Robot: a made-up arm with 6 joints.
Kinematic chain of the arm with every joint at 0, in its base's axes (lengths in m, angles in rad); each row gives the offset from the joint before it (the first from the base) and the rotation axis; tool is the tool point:
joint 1: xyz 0 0 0.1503 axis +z
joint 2: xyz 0 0 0 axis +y
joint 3: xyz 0 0 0.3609 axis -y
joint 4: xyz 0 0 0 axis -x
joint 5: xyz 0.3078 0 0 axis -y
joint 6: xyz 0 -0.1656 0 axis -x
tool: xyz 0 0 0
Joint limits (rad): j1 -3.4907..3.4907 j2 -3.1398..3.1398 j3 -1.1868..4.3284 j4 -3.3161..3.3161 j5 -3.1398..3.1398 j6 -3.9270..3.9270
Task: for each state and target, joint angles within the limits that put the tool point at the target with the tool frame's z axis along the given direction. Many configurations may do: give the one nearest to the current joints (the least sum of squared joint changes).
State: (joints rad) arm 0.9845 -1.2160 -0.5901 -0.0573 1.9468 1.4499
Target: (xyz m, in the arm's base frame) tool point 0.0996 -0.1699 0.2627 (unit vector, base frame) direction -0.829 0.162 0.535
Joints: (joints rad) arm 1.1798 -1.8577 -0.9296 -0.3268 2.0329 1.9469
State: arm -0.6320 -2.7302 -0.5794 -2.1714 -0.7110 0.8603
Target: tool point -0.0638 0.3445 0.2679 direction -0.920 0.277 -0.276
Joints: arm -1.1095 -2.2093 -0.0852 -2.1908 -0.6030 1.3742
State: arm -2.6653 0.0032 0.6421 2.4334 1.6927 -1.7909
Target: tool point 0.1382 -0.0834 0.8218 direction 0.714 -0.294 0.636
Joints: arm -2.7054 -0.2608 0.9942 2.5133 1.0947 -2.0913
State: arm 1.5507 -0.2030 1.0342 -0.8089 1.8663 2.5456
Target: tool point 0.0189 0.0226 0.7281 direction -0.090 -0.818 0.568
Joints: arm 1.4526 -0.5646 0.8243 -1.4734 1.8004 2.0052
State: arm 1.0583 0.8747 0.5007 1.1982 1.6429 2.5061
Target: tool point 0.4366 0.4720 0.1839 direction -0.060 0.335 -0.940
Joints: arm 0.9342 1.1027 0.2625 1.1312 1.6070 2.5999
